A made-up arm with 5 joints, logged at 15 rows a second.
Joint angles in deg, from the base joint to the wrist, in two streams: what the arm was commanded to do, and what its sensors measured. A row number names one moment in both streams.
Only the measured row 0 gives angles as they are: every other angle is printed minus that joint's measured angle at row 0.
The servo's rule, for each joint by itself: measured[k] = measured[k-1] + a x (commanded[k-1-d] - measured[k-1]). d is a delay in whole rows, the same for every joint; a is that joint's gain. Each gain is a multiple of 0.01, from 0.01 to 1. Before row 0 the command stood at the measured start. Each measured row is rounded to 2 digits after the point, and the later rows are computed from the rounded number. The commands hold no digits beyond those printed.
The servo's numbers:
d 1
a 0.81 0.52 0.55 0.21 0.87
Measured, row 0: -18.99, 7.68, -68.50, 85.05, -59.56
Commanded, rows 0 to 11: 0.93, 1.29, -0.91, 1.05, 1.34; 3.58, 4.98, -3.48, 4.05, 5.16; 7.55, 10.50, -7.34, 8.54, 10.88; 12.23, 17.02, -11.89, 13.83, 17.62; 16.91, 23.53, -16.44, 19.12, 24.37; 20.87, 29.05, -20.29, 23.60, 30.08; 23.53, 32.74, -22.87, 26.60, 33.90; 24.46, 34.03, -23.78, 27.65, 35.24; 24.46, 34.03, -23.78, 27.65, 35.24; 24.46, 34.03, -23.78, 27.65, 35.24; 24.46, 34.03, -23.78, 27.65, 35.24; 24.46, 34.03, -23.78, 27.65, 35.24
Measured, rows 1 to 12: 0.00, 0.00, 0.00, 0.00, 0.00; 0.75, 0.67, -0.50, 0.22, 1.17; 3.04, 2.91, -2.14, 1.02, 4.64; 6.69, 6.86, -5.00, 2.60, 10.07; 11.18, 12.14, -8.79, 4.96, 16.64; 15.82, 18.06, -13.00, 7.93, 23.37; 19.91, 23.77, -17.01, 11.22, 29.21; 22.84, 28.43, -20.23, 14.45, 33.29; 24.15, 31.34, -22.18, 17.22, 34.99; 24.40, 32.74, -23.06, 19.41, 35.21; 24.45, 33.41, -23.46, 21.14, 35.24; 24.46, 33.73, -23.64, 22.51, 35.24
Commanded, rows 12 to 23: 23.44, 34.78, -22.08, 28.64, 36.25; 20.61, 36.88, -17.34, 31.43, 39.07; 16.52, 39.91, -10.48, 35.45, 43.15; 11.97, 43.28, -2.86, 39.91, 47.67; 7.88, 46.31, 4.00, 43.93, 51.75; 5.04, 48.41, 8.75, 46.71, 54.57; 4.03, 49.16, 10.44, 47.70, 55.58; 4.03, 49.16, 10.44, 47.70, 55.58; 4.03, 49.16, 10.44, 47.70, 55.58; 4.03, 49.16, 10.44, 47.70, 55.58; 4.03, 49.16, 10.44, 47.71, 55.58; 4.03, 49.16, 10.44, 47.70, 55.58
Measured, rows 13 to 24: 24.46, 33.89, -23.72, 23.59, 35.24; 23.63, 34.35, -22.82, 24.65, 36.12; 21.18, 35.67, -19.81, 26.07, 38.69; 17.41, 37.87, -14.68, 28.04, 42.57; 13.00, 40.68, -8.18, 30.53, 47.01; 8.85, 43.61, -1.48, 33.34, 51.13; 5.76, 46.11, 4.15, 36.15, 54.12; 4.36, 47.70, 7.61, 38.58, 55.39; 4.09, 48.46, 9.17, 40.50, 55.56; 4.04, 48.82, 9.87, 42.01, 55.58; 4.03, 49.00, 10.18, 43.20, 55.58; 4.03, 49.08, 10.32, 44.15, 55.58
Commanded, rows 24 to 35: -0.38, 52.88, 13.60, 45.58, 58.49; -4.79, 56.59, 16.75, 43.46, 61.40; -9.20, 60.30, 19.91, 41.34, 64.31; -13.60, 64.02, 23.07, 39.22, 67.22; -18.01, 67.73, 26.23, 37.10, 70.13; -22.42, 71.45, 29.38, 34.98, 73.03; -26.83, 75.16, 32.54, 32.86, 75.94; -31.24, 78.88, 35.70, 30.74, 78.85; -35.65, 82.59, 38.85, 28.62, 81.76; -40.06, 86.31, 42.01, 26.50, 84.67; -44.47, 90.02, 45.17, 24.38, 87.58; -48.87, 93.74, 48.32, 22.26, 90.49
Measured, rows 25 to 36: 4.03, 49.12, 10.39, 44.90, 55.58; 0.46, 51.08, 12.16, 45.04, 58.11; -3.79, 53.95, 14.68, 44.71, 60.97; -8.17, 57.25, 17.56, 44.00, 63.88; -12.57, 60.77, 20.59, 43.00, 66.79; -16.98, 64.39, 23.69, 41.76, 69.70; -21.39, 68.06, 26.82, 40.34, 72.60; -25.80, 71.75, 29.97, 38.77, 75.51; -30.21, 75.46, 33.12, 37.08, 78.42; -34.62, 79.17, 36.27, 35.30, 81.33; -39.03, 82.88, 39.43, 33.45, 84.24; -43.44, 86.59, 42.59, 31.55, 87.15
